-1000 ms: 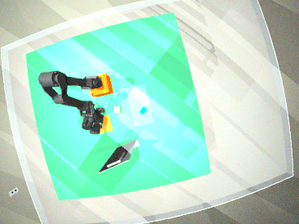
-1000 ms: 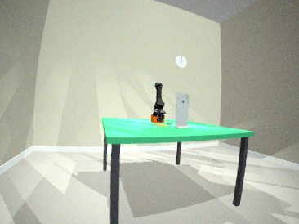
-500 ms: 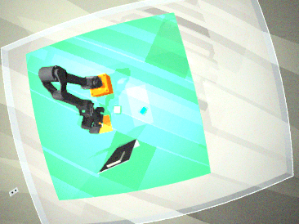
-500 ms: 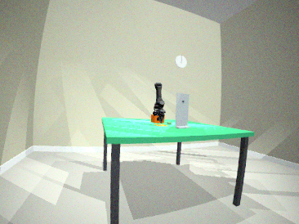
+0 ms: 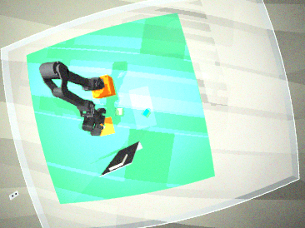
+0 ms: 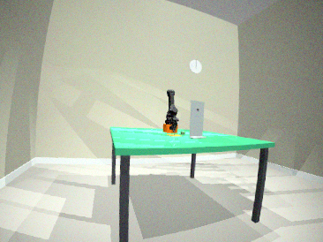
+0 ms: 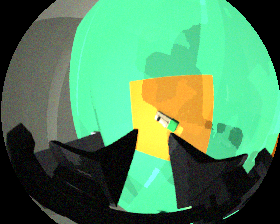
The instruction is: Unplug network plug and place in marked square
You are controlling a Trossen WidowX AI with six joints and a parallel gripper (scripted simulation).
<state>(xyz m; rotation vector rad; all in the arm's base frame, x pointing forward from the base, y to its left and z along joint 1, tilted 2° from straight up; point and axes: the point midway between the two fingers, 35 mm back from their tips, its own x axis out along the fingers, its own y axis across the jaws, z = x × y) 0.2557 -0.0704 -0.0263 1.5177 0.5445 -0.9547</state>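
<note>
The pale plug lies 1 cm to the right of my gripper tip and 3 cm below it. Round my gripper tip: cyan piece 2 cm behind, 31 cm to the left, 2 cm below; yellow-orange square 4 cm below; upright panel 19 cm ahead, 13 cm to the left, 11 cm above.
</note>
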